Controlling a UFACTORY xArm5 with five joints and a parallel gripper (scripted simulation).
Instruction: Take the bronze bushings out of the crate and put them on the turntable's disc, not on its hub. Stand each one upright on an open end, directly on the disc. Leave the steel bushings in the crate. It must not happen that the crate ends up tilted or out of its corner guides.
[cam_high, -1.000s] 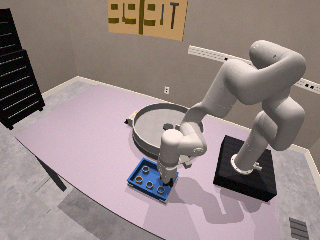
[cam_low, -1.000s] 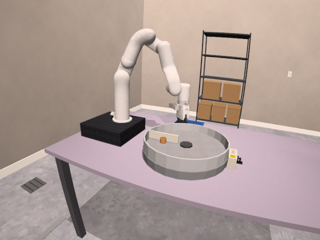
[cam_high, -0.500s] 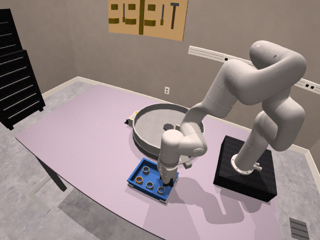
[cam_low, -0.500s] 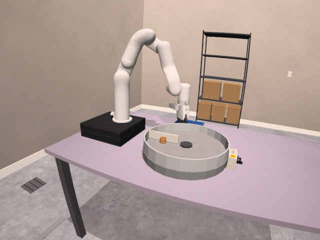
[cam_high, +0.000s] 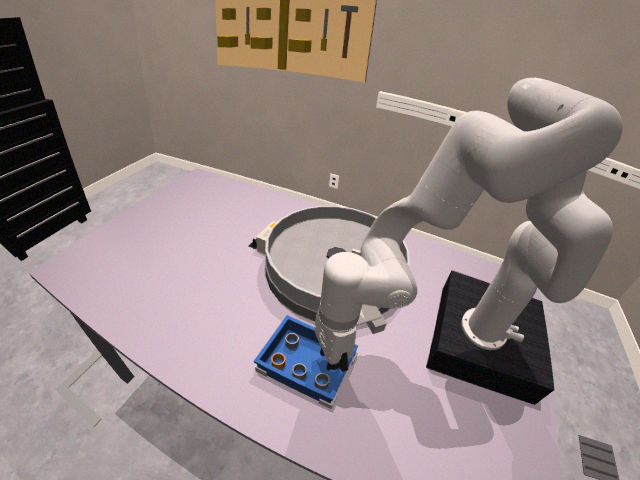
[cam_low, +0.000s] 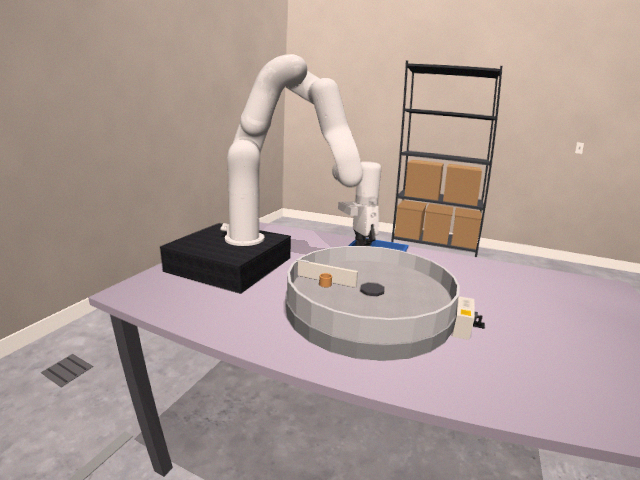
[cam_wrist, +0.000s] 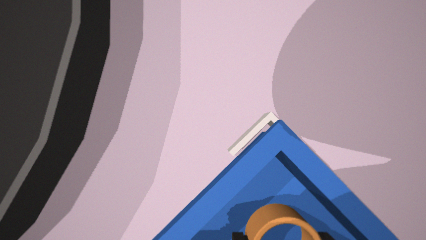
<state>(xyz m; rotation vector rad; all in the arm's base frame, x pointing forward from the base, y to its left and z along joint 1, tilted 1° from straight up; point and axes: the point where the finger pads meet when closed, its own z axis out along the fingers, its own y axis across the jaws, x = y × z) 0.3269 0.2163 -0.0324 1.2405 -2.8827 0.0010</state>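
Right now the blue crate is 5 cm ahead of my hand, 2 cm to the left of it and 2 cm below it. From my hand the other things lie so: turntable disc: 12 cm ahead, 31 cm to the right, 1 cm above.
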